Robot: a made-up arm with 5 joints. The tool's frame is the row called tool.
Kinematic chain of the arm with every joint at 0, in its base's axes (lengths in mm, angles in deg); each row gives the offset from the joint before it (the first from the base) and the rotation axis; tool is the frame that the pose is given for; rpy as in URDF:
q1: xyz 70 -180 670 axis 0.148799 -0.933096 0.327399
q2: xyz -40 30 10 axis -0.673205 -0.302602 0.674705
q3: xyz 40 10 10 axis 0.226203 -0.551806 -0.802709
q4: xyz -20 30 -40 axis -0.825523 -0.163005 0.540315
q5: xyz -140 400 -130 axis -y
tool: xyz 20 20 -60 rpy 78.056 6.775 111
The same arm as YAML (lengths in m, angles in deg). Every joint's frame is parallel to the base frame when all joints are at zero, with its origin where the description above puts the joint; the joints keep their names.
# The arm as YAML. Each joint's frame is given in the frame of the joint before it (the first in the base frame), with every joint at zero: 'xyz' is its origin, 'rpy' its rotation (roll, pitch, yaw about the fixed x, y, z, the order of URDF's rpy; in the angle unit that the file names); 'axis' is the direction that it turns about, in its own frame. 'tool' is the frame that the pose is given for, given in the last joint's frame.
units:
  length: m
  angle: deg
joints:
  - name: q1
    type: revolute
    origin:
      xyz: [0.07, -0.18, 0.67]
      rpy: [0.0, 0.0, 0.0]
    axis: [0.148799, -0.933096, 0.327399]
  - name: q2
    type: revolute
    origin:
      xyz: [-0.04, 0.03, 0.01]
      rpy: [0.0, 0.0, 0.0]
    axis: [-0.673205, -0.302602, 0.674705]
  - name: q3
    type: revolute
    origin:
      xyz: [0.04, 0.01, 0.01]
      rpy: [0.0, 0.0, 0.0]
    axis: [0.226203, -0.551806, -0.802709]
  - name: q4
    type: revolute
    origin:
      xyz: [-0.02, 0.03, -0.04]
      rpy: [0.0, 0.0, 0.0]
    axis: [-0.825523, -0.163005, 0.540315]
  - name: q5
    type: revolute
    origin:
      xyz: [-0.14, 0.4, -0.13]
      rpy: [0.0, 0.0, 0.0]
    axis: "-y"
tool:
  origin:
    xyz: [0.02, 0.02, -0.06]
    rpy: [78.06, 6.78, 111.0]

